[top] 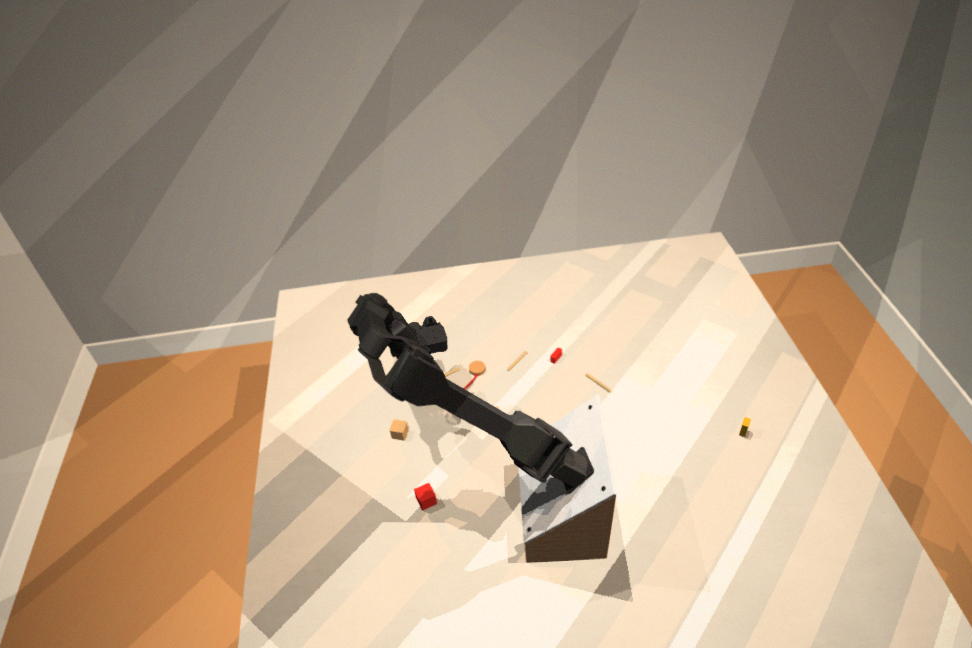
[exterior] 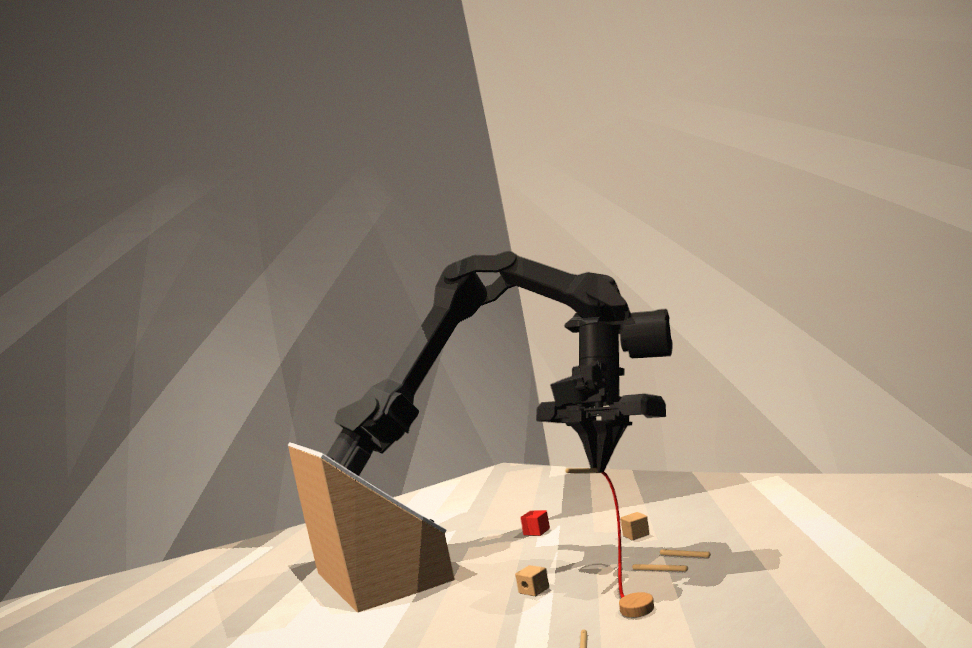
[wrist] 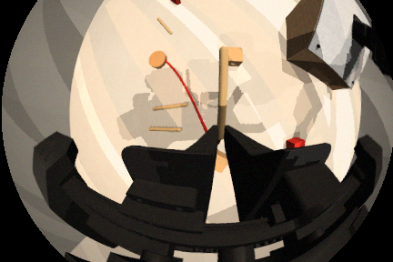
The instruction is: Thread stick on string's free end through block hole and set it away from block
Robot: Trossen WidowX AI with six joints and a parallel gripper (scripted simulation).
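Right now the plain wooden cube is 2 cm behind my gripper tip, 9 cm to the left of it and 12 cm below it. The rest, counted from my gripper tip: thin wooden stick: 1 cm to the right, 1 cm above; then red cube: 20 cm behind, 5 cm to the left, 11 cm below; then round wooden button: 13 cm ahead, 12 cm to the right, 12 cm below.
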